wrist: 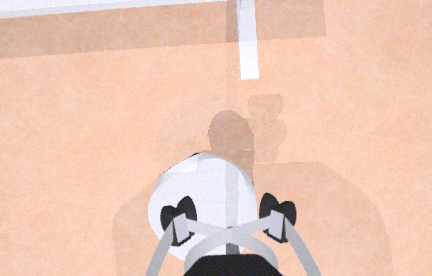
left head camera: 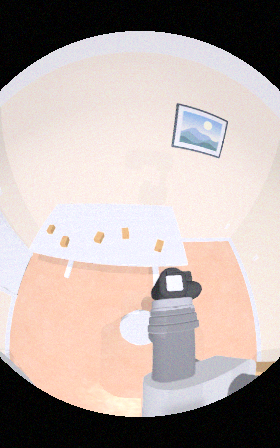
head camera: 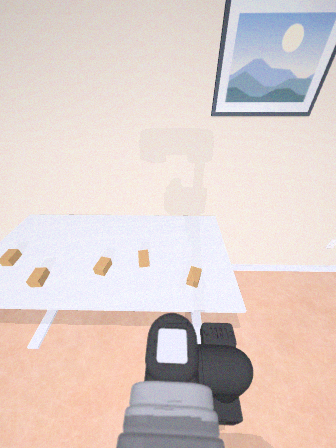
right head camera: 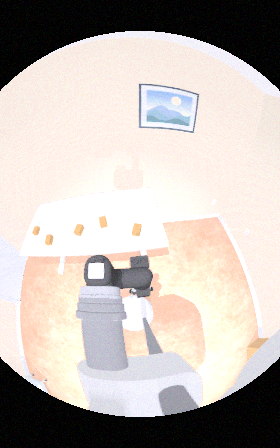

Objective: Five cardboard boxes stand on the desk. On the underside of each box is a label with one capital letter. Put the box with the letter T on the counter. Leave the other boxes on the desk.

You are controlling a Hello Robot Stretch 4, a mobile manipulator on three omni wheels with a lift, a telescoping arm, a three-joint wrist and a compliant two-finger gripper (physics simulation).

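Frame: origin at the robot's base, x left, y up, z ahead, level; millimetres.
Where they show: gripper, fingertip midpoint: (wrist: 227, 210); robot's base at its link origin: (wrist: 206, 201) (left head camera: 138, 326) (right head camera: 134, 311).
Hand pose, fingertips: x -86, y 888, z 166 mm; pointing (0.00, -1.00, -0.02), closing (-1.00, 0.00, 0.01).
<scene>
Things, the pixels of their top centre, and the offset from my fingertips.
- far-left box at its top centre: (head camera: 8, 254) (left head camera: 49, 227) (right head camera: 34, 228) dz +596, dx +1061, dy -145 mm
- second box at its top centre: (head camera: 36, 274) (left head camera: 63, 239) (right head camera: 47, 237) dz +467, dx +807, dy -145 mm
- middle box at its top centre: (head camera: 102, 263) (left head camera: 98, 235) (right head camera: 77, 227) dz +553, dx +485, dy -145 mm
- fourth box at its top centre: (head camera: 143, 255) (left head camera: 124, 231) (right head camera: 102, 219) dz +617, dx +261, dy -145 mm
- right box at its top centre: (head camera: 194, 273) (right head camera: 136, 227) (left head camera: 159, 243) dz +501, dx -28, dy -145 mm
Five small cardboard boxes stand apart on the white desk (head camera: 125, 295) (left head camera: 120, 254) (right head camera: 65, 212) (wrist: 50, 6). From left to right they are the far-left box (head camera: 10, 257) (left head camera: 51, 229) (right head camera: 36, 230), the second box (head camera: 38, 277) (left head camera: 64, 241) (right head camera: 49, 239), the middle box (head camera: 103, 266) (left head camera: 99, 237) (right head camera: 79, 230), the fourth box (head camera: 144, 258) (left head camera: 125, 233) (right head camera: 103, 221) and the right box (head camera: 194, 276) (left head camera: 159, 245) (right head camera: 136, 229). Their undersides and letters are hidden. My gripper (wrist: 227, 210) is open and empty, above my white round base, short of the desk's front edge.
A tan block-like surface (right head camera: 259, 346) shows partly at the lower right; I cannot tell whether it is the counter. A desk leg (wrist: 249, 50) stands beneath the desk's right part. A framed picture (head camera: 272, 60) (left head camera: 200, 131) (right head camera: 168, 109) hangs on the wall behind.
</scene>
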